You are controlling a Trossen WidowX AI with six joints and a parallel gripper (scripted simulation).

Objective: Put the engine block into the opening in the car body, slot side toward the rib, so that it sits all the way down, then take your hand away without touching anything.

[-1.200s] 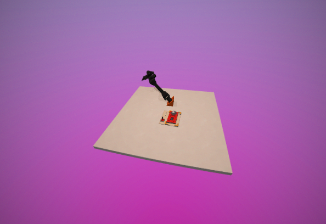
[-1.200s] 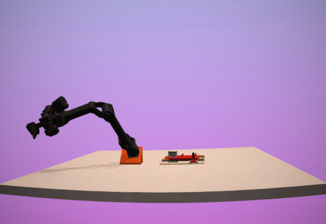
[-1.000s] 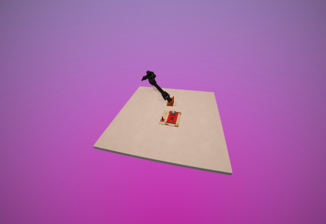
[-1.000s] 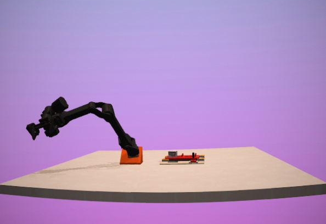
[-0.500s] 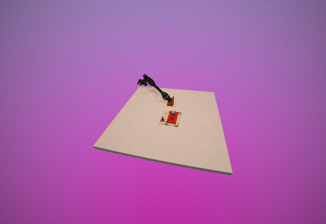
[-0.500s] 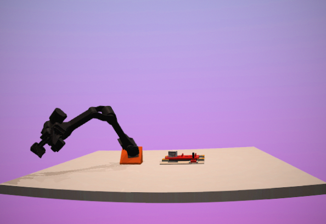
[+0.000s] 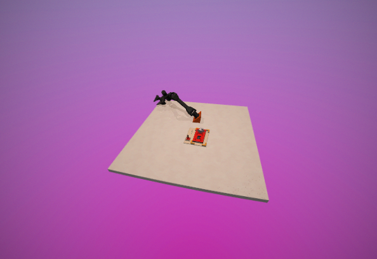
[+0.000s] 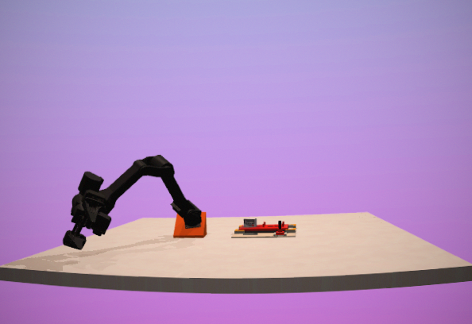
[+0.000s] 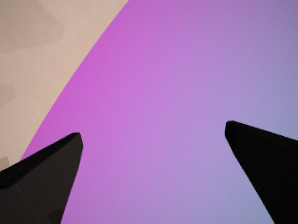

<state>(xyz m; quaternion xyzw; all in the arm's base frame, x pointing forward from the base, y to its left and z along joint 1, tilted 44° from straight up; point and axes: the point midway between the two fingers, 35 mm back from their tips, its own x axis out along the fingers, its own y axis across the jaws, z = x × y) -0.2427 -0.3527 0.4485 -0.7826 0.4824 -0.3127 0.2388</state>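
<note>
My gripper tip is now 65 cm to the right of the grey engine block, 47 cm short of it and 5 cm above it.
</note>
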